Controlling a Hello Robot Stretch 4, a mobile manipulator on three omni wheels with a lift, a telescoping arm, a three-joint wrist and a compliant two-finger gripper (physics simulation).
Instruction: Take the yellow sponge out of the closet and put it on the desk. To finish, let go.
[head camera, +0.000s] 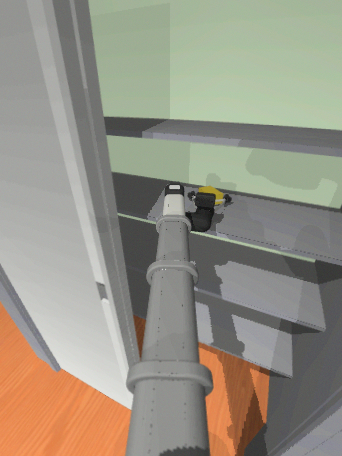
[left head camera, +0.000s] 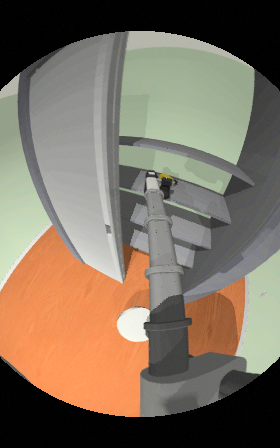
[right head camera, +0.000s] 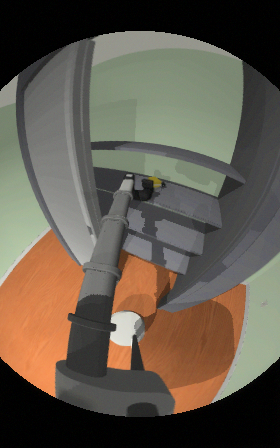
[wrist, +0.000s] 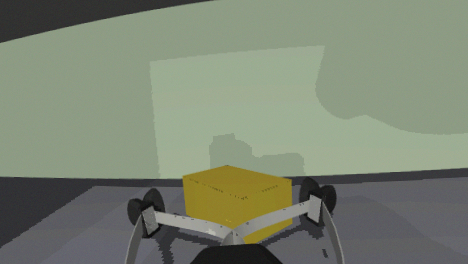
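Seen in the pictures: gripper, fingertip midpoint: (right head camera: 153, 181) (wrist: 232, 199); robot's base, link origin: (left head camera: 135, 323) (right head camera: 125, 327).
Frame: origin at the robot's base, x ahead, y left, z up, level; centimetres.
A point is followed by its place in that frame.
The yellow sponge (head camera: 210, 190) {x 97.8, y -15.6, z 116.1 cm} (left head camera: 166, 176) {x 97.4, y -16.1, z 115.7 cm} (right head camera: 155, 180) {x 94.2, y -16.5, z 116.0 cm} (wrist: 225, 192) {x 93.8, y -14.1, z 116.0 cm} is a block lying on a grey closet shelf (head camera: 275, 222) {x 78.7, y -38.0, z 111.6 cm} (wrist: 400, 215) {x 91.0, y -31.1, z 111.6 cm}, one corner turned toward the gripper. My gripper (head camera: 209, 197) {x 95.8, y -15.1, z 114.5 cm} (wrist: 232, 199) {x 95.8, y -15.1, z 114.5 cm} is open, low over the same shelf. In the wrist view its two dark fingertips stand to the left and right of the sponge, with gaps on both sides, and its light finger links cross in front of the sponge's lower part. The black wrist hides part of the sponge in the head view. The desk cannot be made out in these views.
A higher shelf (head camera: 240, 136) {x 75.2, y -18.7, z 142.0 cm} runs above the gripper, and lower shelves (head camera: 270, 285) {x 75.7, y -42.8, z 81.1 cm} lie below it. A tall grey door panel (head camera: 50, 200) {x 56.9, y 30.8, z 129.9 cm} (left head camera: 70, 150) {x 59.1, y 36.1, z 143.5 cm} stands close left of the extended arm. The closet's side wall (left head camera: 260, 200) {x 35.4, y -37.5, z 141.5 cm} is at the right. A white disc (left head camera: 132, 324) {x -0.3, y 4.3, z 18.7 cm} (right head camera: 125, 327) {x 0.9, y -1.0, z 18.7 cm} shows at the floor.
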